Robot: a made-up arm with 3 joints. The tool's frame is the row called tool. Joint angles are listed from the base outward. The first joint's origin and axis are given. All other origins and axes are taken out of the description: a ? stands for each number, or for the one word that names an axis. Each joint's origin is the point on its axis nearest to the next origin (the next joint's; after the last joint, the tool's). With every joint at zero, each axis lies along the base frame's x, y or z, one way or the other. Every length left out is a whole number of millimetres.
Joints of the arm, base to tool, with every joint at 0 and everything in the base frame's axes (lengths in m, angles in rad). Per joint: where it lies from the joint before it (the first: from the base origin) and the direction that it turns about. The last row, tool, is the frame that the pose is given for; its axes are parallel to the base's.
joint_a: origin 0 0 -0.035 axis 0 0 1
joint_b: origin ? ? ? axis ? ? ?
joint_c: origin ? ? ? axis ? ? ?
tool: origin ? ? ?
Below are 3 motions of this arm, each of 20 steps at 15 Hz.
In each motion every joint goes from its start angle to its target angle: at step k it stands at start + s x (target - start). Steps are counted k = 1, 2, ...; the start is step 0. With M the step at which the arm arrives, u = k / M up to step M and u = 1 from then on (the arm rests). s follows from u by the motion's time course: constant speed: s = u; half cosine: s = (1 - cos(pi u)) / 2; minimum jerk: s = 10 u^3 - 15 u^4 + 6 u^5.
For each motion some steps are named. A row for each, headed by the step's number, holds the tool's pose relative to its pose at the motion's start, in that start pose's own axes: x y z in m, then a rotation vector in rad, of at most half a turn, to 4 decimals.
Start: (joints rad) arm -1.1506 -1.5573 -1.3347
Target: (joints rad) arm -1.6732 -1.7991 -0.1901
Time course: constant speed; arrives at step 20
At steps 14, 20:
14: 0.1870 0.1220 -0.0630 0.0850 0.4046 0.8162
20: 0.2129 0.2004 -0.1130 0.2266 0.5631 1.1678

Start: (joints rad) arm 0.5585 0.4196 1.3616
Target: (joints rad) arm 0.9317 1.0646 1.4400
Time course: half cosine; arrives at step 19
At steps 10, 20:
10: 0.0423 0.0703 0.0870 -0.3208 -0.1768 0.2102
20: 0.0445 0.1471 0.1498 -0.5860 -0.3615 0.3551

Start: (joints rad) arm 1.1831 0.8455 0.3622
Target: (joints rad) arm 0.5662 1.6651 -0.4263
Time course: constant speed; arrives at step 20
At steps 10, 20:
10: -0.1555 -0.0092 0.0626 -0.3365 -0.3608 -0.5408
20: -0.2812 0.0413 0.0489 -0.5991 -0.8428 -0.9165

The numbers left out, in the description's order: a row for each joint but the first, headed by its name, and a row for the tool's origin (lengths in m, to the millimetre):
joint_b: xyz 0.114 0.07 0, axis 0 -1 0
joint_c: xyz 0 0 0.056, axis 0 0 1
tool: xyz 0.081 -0.221 0

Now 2 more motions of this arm.
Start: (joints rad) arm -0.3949 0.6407 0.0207
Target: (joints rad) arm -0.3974 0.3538 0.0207
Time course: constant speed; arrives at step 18
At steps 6, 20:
6: 0.0049 -0.0002 -0.0084 0.0015 0.0956 -0.0007
20: 0.0120 -0.0007 -0.0263 0.0047 0.2869 -0.0022

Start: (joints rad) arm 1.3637 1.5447 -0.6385
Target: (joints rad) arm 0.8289 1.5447 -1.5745
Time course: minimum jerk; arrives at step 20
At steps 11, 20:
11: -0.1219 -0.0199 0.0297 -0.1957 -0.2549 -0.5587
20: -0.1962 0.0043 0.0125 -0.2485 -0.4961 -0.9269

